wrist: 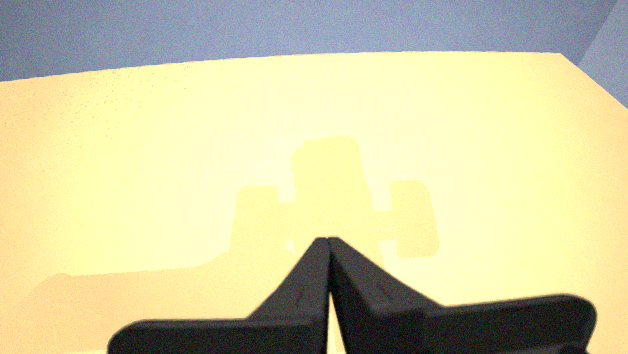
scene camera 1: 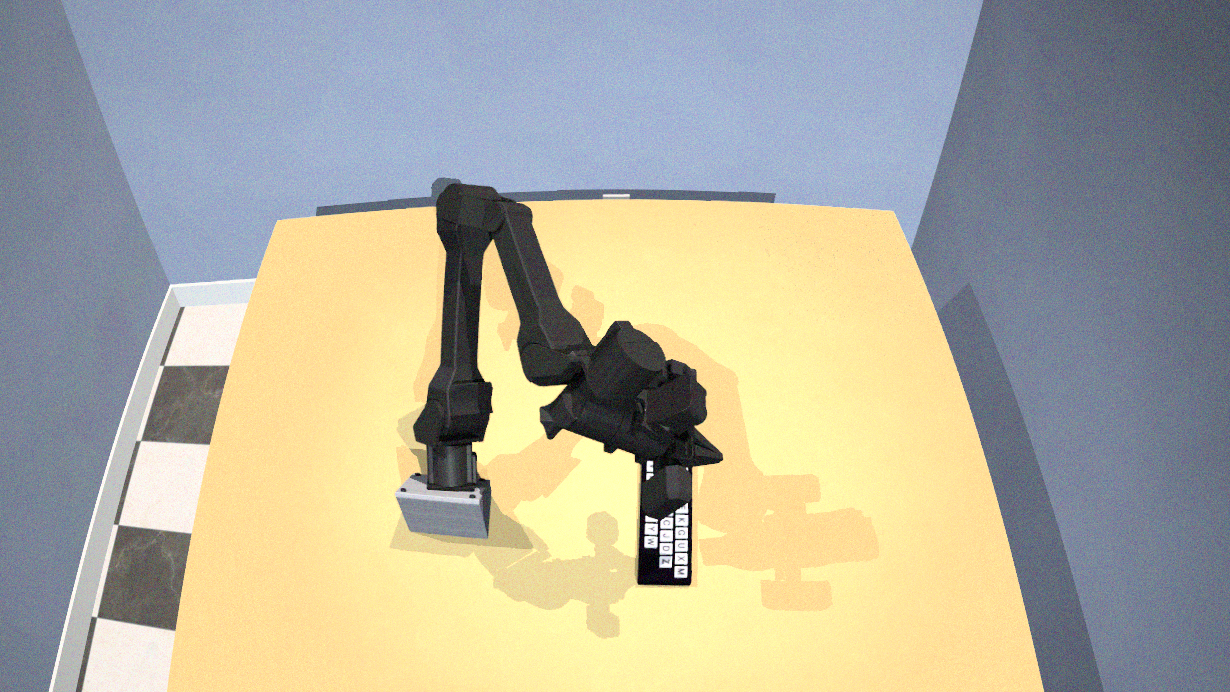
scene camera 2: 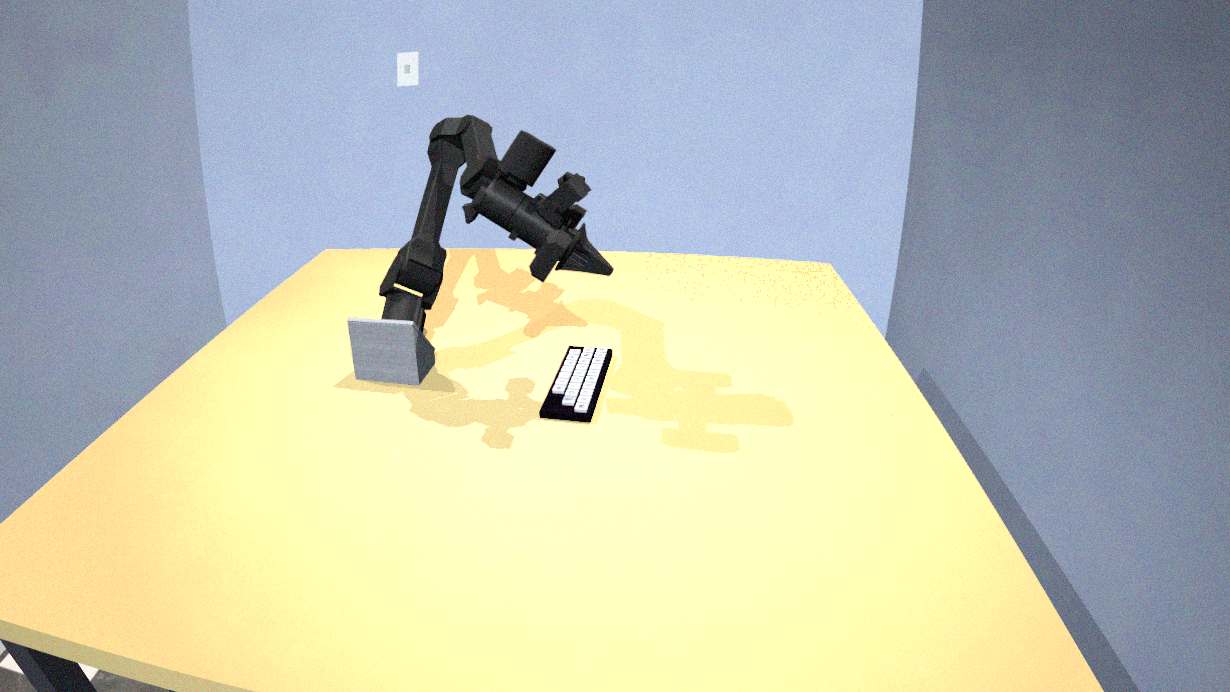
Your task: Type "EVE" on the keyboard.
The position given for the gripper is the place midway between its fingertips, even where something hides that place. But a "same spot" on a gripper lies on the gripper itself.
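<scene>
The gripper is visible in scene camera 2 [612, 272], in scene camera 1 and in the wrist view. On the gripper, [wrist: 370, 303] and [scene camera 1: 697, 445] are the same spot.
</scene>
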